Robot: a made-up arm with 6 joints.
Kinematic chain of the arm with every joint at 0, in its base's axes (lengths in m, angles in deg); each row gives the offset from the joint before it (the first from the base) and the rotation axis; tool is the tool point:
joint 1: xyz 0 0 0.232 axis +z
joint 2: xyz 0 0.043 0 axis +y
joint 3: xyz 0 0 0.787 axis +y
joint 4: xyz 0 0 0.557 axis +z
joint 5: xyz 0 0 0 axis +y
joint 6: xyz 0 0 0.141 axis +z
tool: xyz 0 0 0
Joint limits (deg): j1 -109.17..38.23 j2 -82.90..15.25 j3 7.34..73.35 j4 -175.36..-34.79 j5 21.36..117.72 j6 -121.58..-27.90
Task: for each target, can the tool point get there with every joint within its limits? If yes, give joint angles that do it. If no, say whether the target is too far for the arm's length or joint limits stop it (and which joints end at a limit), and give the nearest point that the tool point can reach.
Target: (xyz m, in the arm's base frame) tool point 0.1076 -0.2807 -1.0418
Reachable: no: joint limits stop it (at a limit: joint 1, joint 2, joint 3, joint 5) | nearest point -1.0162 -0.7894 0.3356 | short by 1.849 m
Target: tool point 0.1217 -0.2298 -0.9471
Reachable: no: joint limits stop it (at a limit: joint 1, joint 2, joint 3, joint 5) | nearest point -1.0163 -0.7893 0.3355 | short by 1.804 m
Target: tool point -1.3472 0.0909 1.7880
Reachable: no: too far | nearest point -0.9660 0.0652 1.3477 | short by 0.583 m
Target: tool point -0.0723 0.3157 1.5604
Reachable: yes | joints -82.97 -23.59 33.52 -145.75 73.61 -88.51
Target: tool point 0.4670 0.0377 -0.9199
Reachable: no: joint limits stop it (at a limit: joint 1, joint 2, joint 3, joint 4, joint 5) | nearest point 0.4540 1.2057 0.3313 | short by 1.712 m
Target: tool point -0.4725 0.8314 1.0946
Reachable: yes | joints -62.85 -58.44 37.80 -142.02 104.32 -87.90
